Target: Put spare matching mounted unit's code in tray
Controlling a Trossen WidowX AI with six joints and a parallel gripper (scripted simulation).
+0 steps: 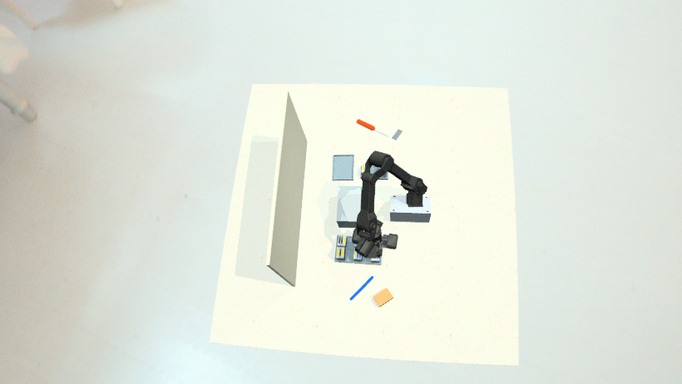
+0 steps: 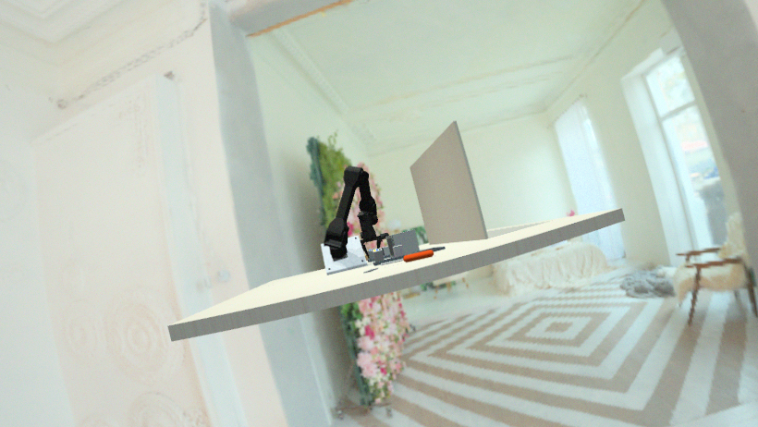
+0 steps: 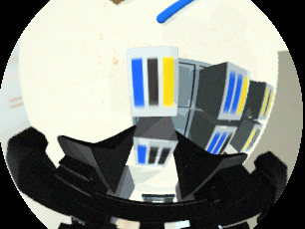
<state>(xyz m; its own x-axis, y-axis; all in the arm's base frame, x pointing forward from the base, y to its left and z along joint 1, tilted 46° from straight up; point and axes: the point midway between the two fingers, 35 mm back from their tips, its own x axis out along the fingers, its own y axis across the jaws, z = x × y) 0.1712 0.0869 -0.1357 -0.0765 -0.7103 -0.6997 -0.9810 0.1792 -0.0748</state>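
The tray lies 370 mm to the right of my gripper tip, 140 mm ahead of it and 10 mm below it. From my gripper tip the other things lie so: orange block: 230 mm to the left, 30 mm behind; mounted unit: 150 mm to the right, 110 mm ahead, 30 mm above; blue pen: 190 mm to the left, 60 mm ahead, 10 mm below.
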